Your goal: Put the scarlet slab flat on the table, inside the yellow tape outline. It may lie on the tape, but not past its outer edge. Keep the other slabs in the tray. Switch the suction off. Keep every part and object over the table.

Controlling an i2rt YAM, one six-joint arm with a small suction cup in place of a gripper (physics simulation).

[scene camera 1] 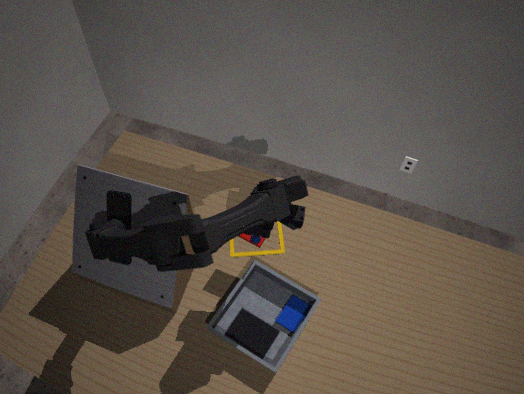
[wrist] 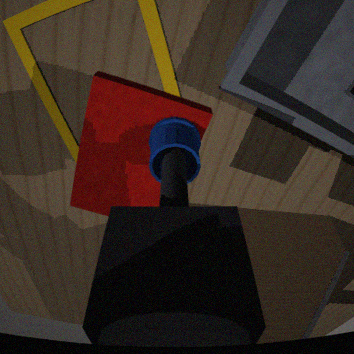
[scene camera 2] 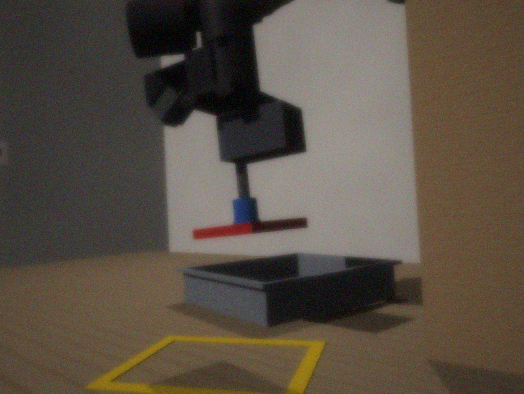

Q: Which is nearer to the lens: the scarlet slab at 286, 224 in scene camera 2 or the grey tray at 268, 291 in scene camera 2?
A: The scarlet slab.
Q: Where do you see the suction cup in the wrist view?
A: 170, 131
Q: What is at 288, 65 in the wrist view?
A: A grey tray.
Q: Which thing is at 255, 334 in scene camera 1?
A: A black slab.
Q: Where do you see a grey tray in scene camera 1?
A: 264, 293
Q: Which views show the grey tray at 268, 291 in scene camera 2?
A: Scene camera 1, the wrist view and scene camera 2: all of them.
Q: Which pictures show the blue slab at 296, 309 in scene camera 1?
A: Scene camera 1 only.
